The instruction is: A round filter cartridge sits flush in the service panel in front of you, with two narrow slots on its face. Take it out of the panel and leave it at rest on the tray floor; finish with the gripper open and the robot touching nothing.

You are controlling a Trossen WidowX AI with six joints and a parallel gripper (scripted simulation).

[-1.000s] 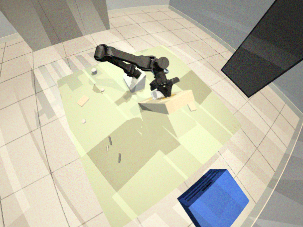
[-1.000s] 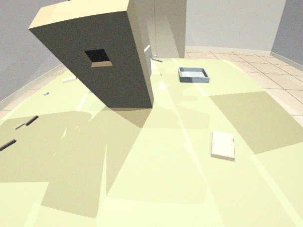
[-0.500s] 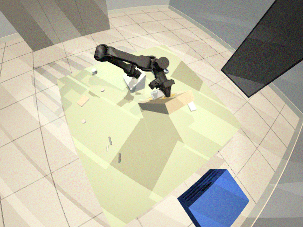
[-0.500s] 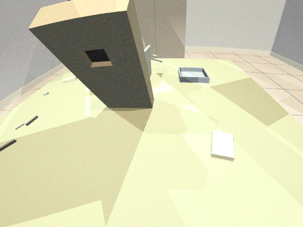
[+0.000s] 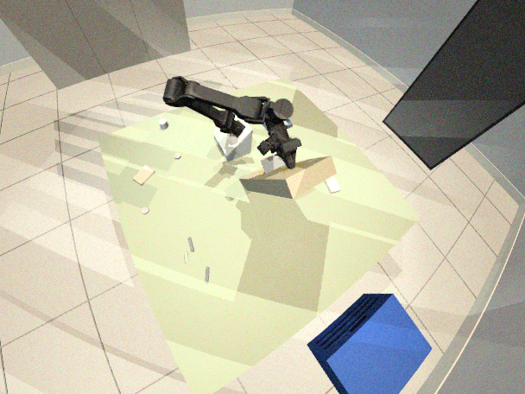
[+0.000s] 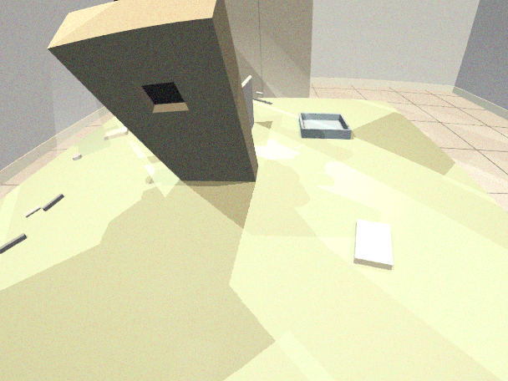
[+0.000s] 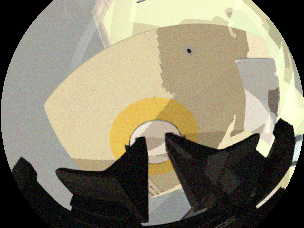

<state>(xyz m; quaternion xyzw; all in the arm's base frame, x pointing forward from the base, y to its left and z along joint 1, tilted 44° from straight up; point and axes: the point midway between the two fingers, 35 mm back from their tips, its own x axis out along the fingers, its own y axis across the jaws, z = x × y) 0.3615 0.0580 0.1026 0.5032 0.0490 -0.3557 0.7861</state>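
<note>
Now: gripper tip 10 mm short of the round filter cartridge and 10 mm above it. From my gripper tip the other things lie so: blue-grey tray: 420 mm behind, 320 mm to the left, 260 mm below.
</note>
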